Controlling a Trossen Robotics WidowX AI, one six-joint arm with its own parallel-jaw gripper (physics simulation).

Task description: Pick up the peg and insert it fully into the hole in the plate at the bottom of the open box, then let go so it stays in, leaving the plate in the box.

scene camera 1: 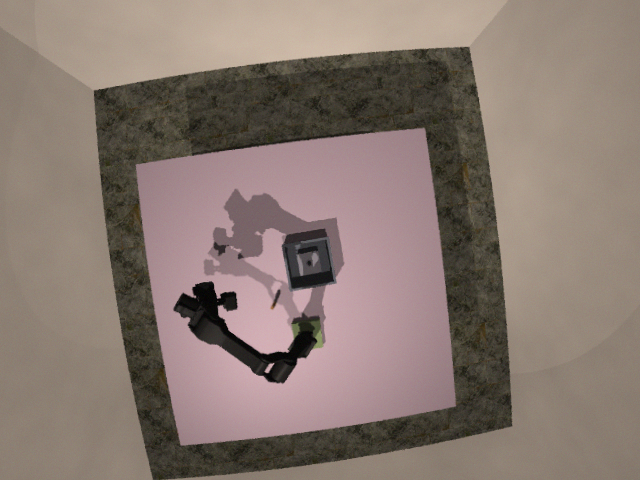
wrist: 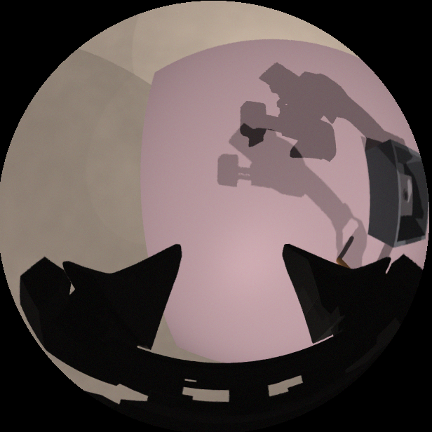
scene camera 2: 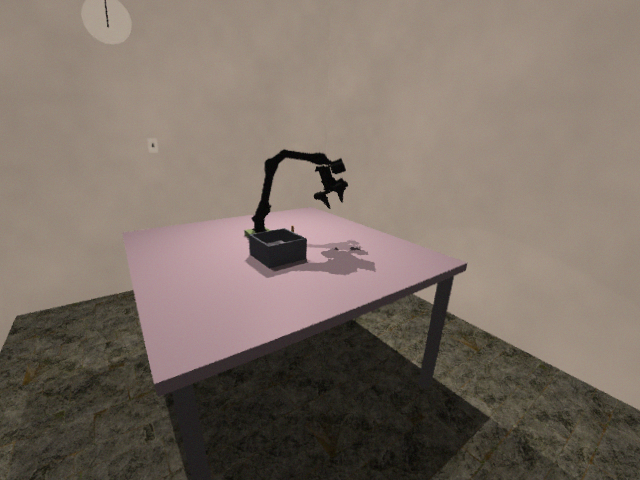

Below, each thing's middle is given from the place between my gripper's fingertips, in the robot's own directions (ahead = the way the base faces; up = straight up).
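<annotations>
Dark grey box (scene camera 1: 296, 282): 140 mm below my hand, 370 mm to the right, 100 mm ahead.
</annotations>
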